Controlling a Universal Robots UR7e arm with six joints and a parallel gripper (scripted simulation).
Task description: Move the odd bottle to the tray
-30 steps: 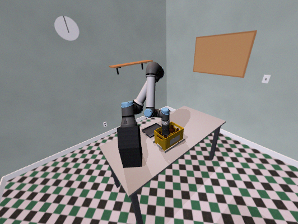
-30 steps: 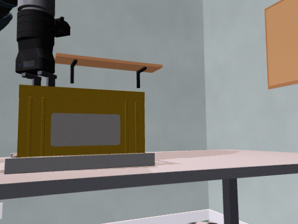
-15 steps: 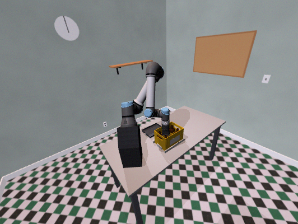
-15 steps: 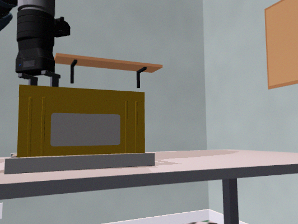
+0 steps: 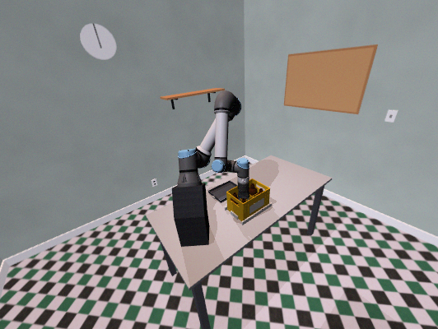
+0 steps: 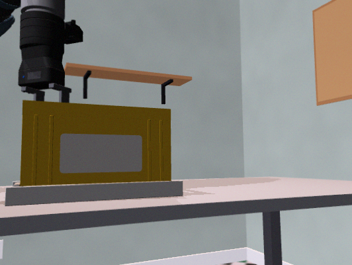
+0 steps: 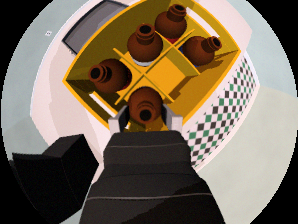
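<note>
Right now my hand is 8 cm short of the crate, 6 cm to the right of it and 8 cm above it. Also, from my hand: dark tray: 3 cm ahead, 34 cm to the left, 15 cm below; then brown bottle: 16 cm ahead, 12 cm to the left, 7 cm below.
</note>
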